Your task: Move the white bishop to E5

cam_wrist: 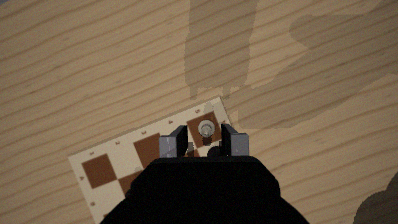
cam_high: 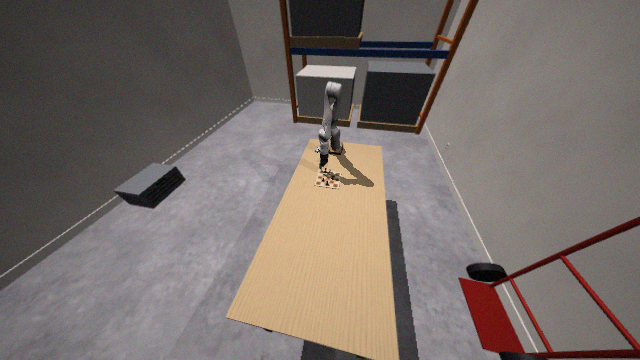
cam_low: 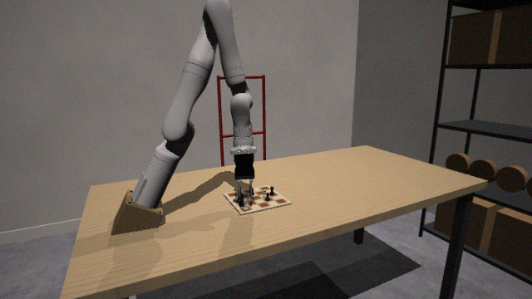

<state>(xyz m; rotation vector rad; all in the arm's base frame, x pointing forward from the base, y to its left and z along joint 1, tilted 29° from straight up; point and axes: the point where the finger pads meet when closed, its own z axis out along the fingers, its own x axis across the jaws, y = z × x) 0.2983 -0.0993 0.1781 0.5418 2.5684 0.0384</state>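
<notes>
Now: hand 50 mm above the white bishop. Round my hand: black piece: 40 mm to the left, 50 mm below; chessboard: 80 mm ahead, 70 mm to the left, 80 mm below.
</notes>
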